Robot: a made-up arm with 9 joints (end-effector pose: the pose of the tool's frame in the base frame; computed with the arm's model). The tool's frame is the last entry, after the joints. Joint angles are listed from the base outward.
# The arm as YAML. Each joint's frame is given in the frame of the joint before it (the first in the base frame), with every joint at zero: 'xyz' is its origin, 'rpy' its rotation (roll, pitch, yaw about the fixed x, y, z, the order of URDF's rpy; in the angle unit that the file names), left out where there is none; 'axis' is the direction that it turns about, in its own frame. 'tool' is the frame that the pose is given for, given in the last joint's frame.
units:
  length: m
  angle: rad
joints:
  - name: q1
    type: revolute
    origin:
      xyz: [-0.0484, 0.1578, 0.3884]
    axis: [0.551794, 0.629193, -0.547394]
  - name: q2
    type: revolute
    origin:
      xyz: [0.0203, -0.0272, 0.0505]
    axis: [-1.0, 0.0, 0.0]
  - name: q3
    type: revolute
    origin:
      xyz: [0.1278, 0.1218, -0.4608]
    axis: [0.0, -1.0, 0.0]
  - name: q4
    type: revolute
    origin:
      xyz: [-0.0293, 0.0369, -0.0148]
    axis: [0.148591, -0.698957, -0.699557]
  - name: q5
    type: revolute
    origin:
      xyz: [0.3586, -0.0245, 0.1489]
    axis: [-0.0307, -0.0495, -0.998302]
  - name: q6
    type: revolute
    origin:
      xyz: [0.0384, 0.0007, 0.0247]
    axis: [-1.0, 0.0, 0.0]
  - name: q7
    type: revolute
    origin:
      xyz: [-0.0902, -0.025, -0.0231]
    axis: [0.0, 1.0, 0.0]
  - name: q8
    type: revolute
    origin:
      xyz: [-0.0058, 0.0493, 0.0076]
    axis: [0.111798, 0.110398, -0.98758]
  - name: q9
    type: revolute
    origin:
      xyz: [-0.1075, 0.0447, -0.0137]
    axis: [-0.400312, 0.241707, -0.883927]
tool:
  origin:
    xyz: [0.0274, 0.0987, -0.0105]
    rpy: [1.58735, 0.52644, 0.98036]
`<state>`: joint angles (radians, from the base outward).
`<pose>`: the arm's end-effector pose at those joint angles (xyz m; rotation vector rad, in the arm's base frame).
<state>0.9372 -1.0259 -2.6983 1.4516 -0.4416 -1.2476 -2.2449 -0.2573 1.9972</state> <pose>0.3704 0.6690 0.0325 -0.9395 0.1379 2.8842</pose>
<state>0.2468 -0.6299 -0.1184 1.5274 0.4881 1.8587 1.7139 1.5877 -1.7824</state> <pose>-0.0281 0.2725 0.0325 -1.6722 -0.2907 2.2420</pose>
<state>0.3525 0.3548 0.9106 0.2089 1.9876 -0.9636 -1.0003 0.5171 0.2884</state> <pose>0.0888 0.1606 0.4562 -1.0059 2.9055 -0.0717</pose>
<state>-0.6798 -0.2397 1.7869 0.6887 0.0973 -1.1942 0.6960 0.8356 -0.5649</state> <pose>-0.1857 0.0387 -0.1158 0.0850 0.1637 3.0145</pose>
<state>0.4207 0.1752 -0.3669 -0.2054 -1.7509 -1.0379 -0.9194 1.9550 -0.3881</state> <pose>0.4909 0.2854 -0.1389 -1.9980 -1.4193 1.1146</pose>
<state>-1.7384 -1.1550 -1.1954 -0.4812 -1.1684 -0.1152 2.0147 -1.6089 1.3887</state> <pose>0.0249 0.6955 -0.2462 1.6920 -0.9296 0.4420</pose>
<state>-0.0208 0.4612 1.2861 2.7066 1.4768 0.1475 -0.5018 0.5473 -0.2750</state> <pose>-0.1431 -0.3183 -0.4175 -1.2915 1.1512 -0.1957</pose>
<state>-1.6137 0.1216 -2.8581 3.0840 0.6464 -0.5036 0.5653 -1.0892 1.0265</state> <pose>0.4178 0.5833 0.3013 -0.2754 -0.9499 0.1188</pose>
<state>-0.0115 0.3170 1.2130 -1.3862 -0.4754 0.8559 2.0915 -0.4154 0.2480</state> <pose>0.2174 0.4159 -0.1428 -0.3751 1.0211 -1.9125</pose>
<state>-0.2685 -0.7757 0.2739 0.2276 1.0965 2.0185 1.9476 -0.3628 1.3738</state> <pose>0.2895 0.4834 0.4020 0.2243 -1.0836 2.0902</pose>
